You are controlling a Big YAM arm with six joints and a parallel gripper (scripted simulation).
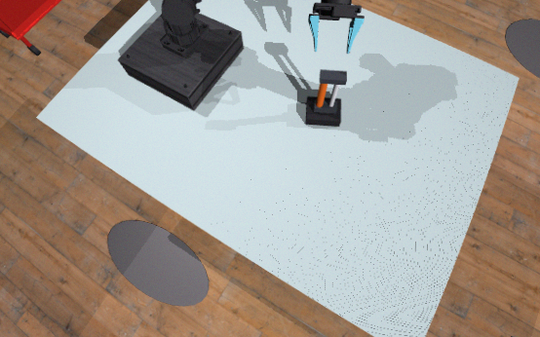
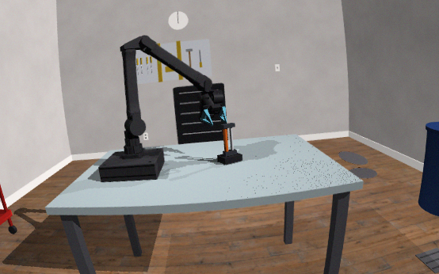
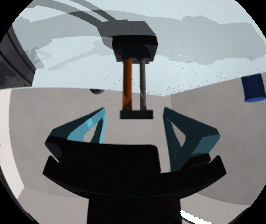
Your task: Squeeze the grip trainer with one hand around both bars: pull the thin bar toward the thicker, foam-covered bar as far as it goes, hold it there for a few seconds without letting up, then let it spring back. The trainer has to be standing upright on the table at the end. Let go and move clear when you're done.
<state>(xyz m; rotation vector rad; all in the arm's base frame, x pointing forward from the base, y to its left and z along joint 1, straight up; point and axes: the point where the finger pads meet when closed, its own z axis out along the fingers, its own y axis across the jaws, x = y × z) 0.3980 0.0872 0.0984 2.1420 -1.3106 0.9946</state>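
Now: the thin grey bar 6 cm to the right of my hand, 6 cm below it and 5 cm ahead of it. The rest, counted from my hand: grip trainer (8 cm below, 7 cm to the right, 4 cm ahead).
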